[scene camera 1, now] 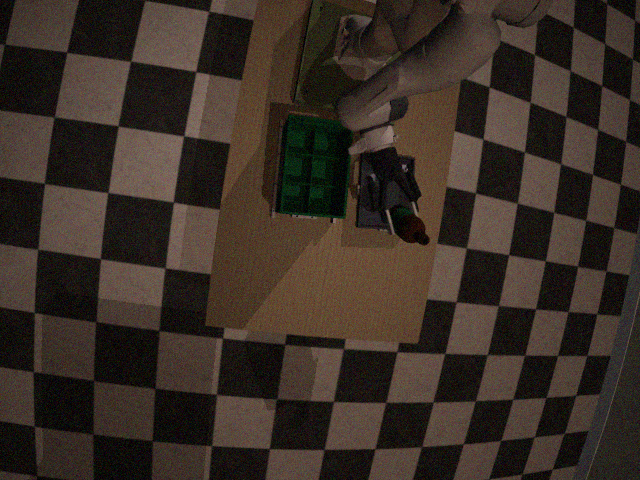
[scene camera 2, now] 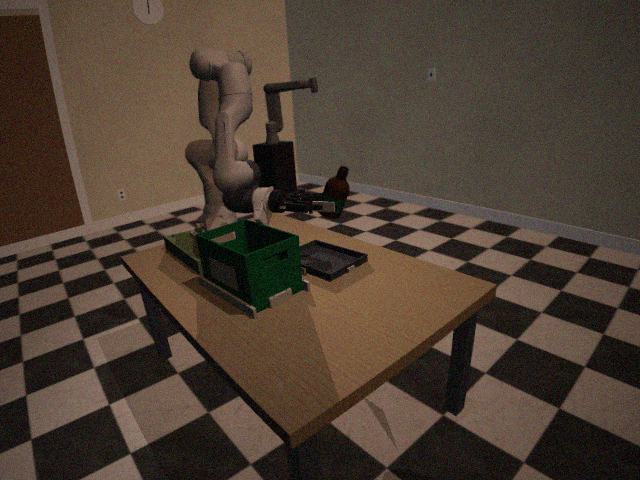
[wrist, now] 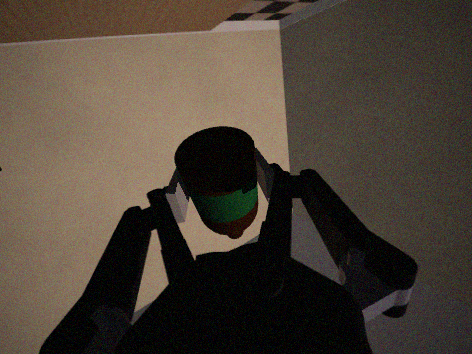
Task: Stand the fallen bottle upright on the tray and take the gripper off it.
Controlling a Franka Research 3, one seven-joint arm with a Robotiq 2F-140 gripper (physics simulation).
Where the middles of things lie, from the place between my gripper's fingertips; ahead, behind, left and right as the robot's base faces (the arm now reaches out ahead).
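Relative to the brown bottle (scene camera 1: pixel 410 228), my hand is 1 cm beyond it and 3 cm lower than it.
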